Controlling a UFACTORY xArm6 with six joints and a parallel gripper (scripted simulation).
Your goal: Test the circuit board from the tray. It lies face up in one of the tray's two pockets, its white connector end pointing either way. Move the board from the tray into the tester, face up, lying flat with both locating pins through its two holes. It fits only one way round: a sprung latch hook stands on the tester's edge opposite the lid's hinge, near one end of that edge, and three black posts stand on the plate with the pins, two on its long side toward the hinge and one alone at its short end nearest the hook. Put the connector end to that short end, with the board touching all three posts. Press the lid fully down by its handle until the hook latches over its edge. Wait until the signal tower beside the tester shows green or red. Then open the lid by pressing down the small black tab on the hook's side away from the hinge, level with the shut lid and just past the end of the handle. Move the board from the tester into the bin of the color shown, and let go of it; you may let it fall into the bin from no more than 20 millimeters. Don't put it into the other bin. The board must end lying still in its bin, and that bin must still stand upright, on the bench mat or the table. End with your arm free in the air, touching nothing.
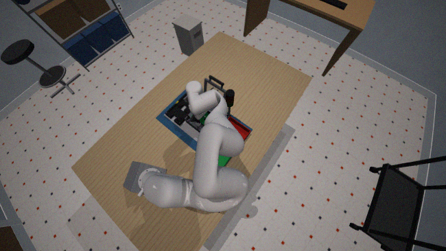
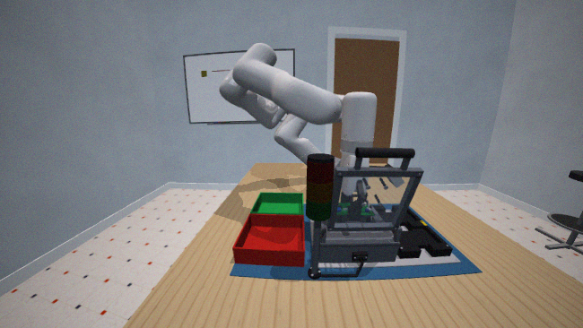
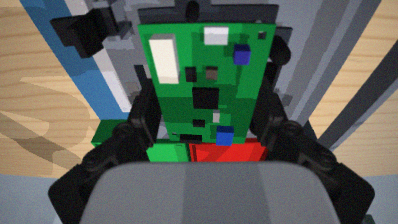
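Now: hand right at the green circuit board. From my hand the other things lie so: clear lid 12 cm ahead, 3 cm to the right, 10 cm above; black latch hook 4 cm behind, 7 cm to the left; plate 1 cm ahead, 2 cm below.
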